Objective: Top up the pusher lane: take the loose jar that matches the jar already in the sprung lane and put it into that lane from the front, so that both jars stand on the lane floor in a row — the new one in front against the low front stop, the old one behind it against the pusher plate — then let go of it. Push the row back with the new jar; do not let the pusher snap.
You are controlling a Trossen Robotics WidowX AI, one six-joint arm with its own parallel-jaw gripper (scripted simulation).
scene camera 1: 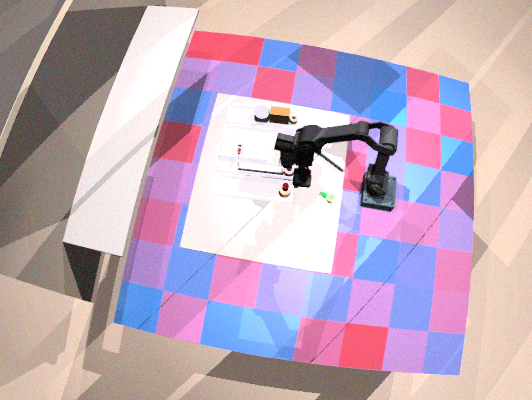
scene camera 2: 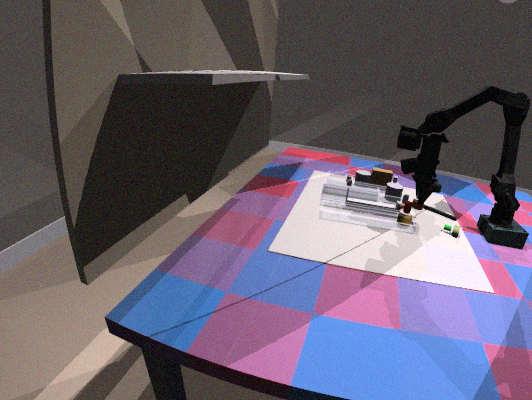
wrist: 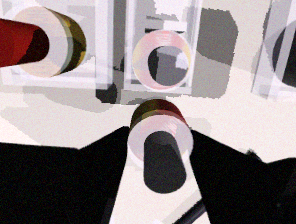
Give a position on a lane rack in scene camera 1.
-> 226, 161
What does my gripper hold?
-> A jar.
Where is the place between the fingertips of my gripper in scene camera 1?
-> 301, 169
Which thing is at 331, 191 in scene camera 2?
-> A lane rack.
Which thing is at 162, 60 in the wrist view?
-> A jar.
